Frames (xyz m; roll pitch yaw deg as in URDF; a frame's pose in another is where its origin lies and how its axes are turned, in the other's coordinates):
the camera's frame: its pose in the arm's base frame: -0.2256 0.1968 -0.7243 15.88 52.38 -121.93
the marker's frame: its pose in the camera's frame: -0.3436 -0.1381 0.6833 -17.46 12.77 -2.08
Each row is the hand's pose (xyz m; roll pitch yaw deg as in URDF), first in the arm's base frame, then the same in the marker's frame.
Working: the arm's base frame: its pose in the marker's frame: -0.1486 0.6241 -0.1642 -61.85 27.22 102.94

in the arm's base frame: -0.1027 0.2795 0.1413 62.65 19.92 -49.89
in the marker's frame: -0.3597 0.3975 -0.2771 2.88 -8.27 62.67
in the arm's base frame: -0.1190 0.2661 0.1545 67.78 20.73 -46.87
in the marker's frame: -0.3635 0.3902 -0.2536 6.88 -5.41 63.37
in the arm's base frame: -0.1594 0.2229 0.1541 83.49 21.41 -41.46
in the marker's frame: -0.3391 0.3767 -0.2015 20.55 -0.63 65.15
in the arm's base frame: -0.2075 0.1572 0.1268 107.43 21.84 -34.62
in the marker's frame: -0.2805 0.3675 -0.1394 42.07 5.28 67.54
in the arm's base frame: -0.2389 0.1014 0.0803 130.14 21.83 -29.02
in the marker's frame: -0.2114 0.3675 -0.1008 62.97 10.03 69.66
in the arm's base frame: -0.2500 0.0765 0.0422 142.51 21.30 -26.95
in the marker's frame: -0.1654 0.3698 -0.0922 74.82 11.61 70.91
